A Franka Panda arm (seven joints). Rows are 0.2 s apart.
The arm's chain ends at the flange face. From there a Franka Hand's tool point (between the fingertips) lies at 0.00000 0.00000 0.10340 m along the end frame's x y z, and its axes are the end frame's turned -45 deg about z.
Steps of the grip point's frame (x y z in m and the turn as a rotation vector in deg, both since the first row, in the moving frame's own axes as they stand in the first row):
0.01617 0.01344 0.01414 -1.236 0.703 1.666
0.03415 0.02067 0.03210 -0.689 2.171 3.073
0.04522 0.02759 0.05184 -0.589 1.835 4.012
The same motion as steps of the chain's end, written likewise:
0.01847 -0.00265 0.01417 -0.377 1.371 1.666
0.03507 -0.00774 0.03218 1.048 2.022 3.073
0.04834 -0.01099 0.05190 0.881 1.714 4.012

